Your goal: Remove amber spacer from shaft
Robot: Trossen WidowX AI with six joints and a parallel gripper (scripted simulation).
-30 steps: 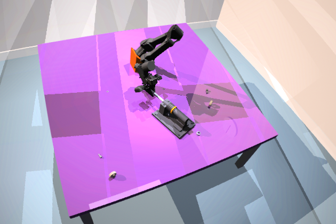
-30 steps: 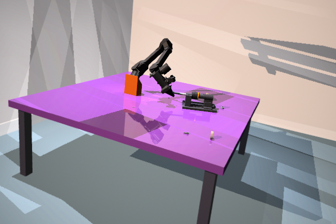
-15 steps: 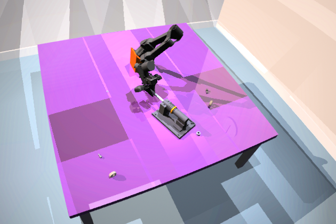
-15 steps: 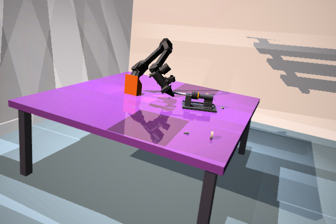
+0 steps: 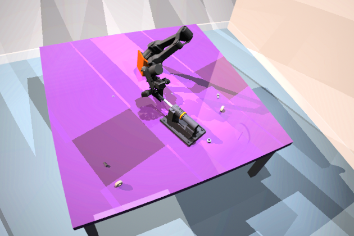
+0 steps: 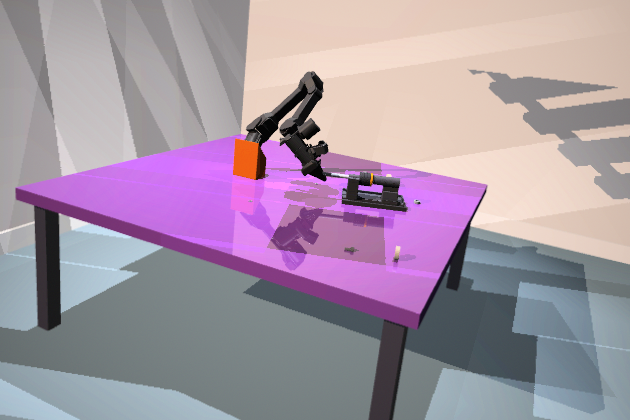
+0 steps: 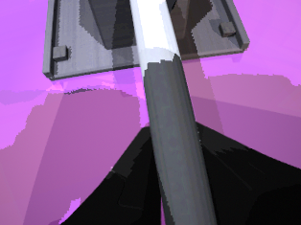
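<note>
Right now my gripper tip is 5 cm short of the silver shaft, 2 cm to the right of it and 2 cm below it. Also, from my gripper tip: screw: 28 cm ahead, 40 cm to the right, 5 cm below; black fixture: 17 cm ahead, 8 cm to the left, 1 cm below; amber spacer: 15 cm ahead, 7 cm to the left, 2 cm above.
</note>
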